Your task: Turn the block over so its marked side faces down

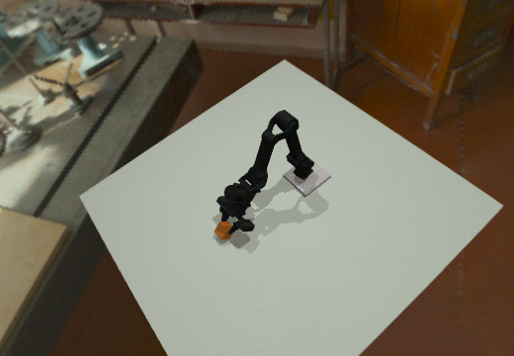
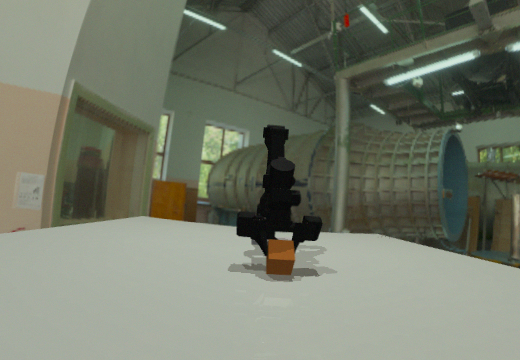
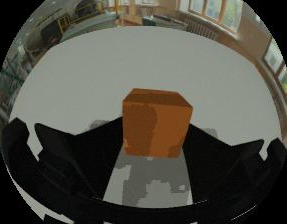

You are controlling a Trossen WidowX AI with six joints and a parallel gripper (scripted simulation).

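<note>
My gripper tip is 1 cm above the orange block.
</note>
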